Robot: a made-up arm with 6 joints.
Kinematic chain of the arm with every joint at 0, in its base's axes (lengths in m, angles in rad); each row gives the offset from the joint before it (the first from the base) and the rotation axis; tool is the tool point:
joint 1: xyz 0 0 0.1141 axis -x
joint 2: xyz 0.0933 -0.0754 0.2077 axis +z
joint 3: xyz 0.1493 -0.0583 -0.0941 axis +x
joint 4: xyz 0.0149 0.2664 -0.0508 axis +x
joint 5: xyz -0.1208 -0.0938 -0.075 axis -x
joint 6: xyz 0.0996 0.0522 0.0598 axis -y
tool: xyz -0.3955 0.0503 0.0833
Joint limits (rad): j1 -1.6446..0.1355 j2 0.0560..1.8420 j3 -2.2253..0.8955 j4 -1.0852..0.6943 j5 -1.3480..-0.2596 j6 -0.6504..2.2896
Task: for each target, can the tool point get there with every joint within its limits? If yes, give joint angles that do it. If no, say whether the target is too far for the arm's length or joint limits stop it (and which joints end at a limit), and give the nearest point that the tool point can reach.
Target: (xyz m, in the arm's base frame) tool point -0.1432 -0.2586 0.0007
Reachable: yes | joints -1.3610 0.5367 0.6028 0.2451 -0.5626 -0.0389
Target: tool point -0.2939 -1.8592 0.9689
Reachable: no: too far | nearest point 0.0036 -0.5852 0.3832 | short by 1.433 m
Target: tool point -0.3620 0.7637 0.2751
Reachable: no: joint limits stop it (at a limit: joint 1, joint 4, joint 5, joint 6) | nearest point -0.2152 0.4988 0.2661 | short by 0.303 m
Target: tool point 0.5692 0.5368 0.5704
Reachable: no: joint limits stop it (at a limit: joint 1, joint 2, joint 3, joint 4, joint 6) | nearest point 0.4093 0.4291 0.4878 | short by 0.210 m
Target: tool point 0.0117 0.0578 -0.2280
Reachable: yes | joints -1.2750 1.3063 -1.6063 -0.5550 -0.4521 -0.0472
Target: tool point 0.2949 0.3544 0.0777
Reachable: yes | joints -1.2914 1.5326 -0.7957 -0.4741 -0.4279 1.7852
